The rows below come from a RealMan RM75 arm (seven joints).
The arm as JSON. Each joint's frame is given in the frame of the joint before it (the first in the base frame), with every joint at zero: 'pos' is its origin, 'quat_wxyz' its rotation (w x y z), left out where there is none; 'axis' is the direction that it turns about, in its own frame. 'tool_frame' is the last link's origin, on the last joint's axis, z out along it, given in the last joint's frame.
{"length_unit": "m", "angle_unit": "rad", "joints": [
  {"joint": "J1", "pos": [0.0, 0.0, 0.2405], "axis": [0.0, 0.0, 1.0]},
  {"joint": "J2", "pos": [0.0, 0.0, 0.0], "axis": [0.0, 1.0, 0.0]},
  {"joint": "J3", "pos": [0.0, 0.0, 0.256], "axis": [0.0, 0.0, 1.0]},
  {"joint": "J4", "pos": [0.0, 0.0, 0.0], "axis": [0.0, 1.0, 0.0]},
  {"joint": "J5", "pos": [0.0, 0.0, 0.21], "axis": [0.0, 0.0, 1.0]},
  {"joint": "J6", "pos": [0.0, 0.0, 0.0], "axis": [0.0, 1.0, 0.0]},
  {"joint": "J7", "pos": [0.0, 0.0, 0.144], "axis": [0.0, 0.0, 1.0]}
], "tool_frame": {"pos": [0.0, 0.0, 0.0]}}
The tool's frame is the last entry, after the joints.
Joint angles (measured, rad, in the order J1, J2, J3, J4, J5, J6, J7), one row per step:
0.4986 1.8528 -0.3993 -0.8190 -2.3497 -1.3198 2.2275
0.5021 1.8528 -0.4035 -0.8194 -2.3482 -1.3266 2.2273
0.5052 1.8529 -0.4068 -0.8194 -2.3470 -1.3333 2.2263
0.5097 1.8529 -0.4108 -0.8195 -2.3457 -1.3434 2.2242
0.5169 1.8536 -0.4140 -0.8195 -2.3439 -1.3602 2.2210
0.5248 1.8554 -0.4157 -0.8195 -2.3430 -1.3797 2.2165
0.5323 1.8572 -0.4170 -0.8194 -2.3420 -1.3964 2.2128
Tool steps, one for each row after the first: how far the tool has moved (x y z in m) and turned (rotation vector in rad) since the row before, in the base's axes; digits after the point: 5 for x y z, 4 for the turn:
-0.00228 0.00109 -0.00102 -0.0079 0.0021 0.0078
-0.00201 0.00085 -0.00105 -0.0076 0.0021 0.0073
-0.00285 0.00112 -0.00136 -0.0110 0.0026 0.0108
-0.00442 0.00151 -0.00219 -0.0160 0.0066 0.0163
-0.00478 0.00130 -0.00277 -0.0182 0.0081 0.0180
-0.00439 0.00128 -0.00245 -0.0155 0.0075 0.0161

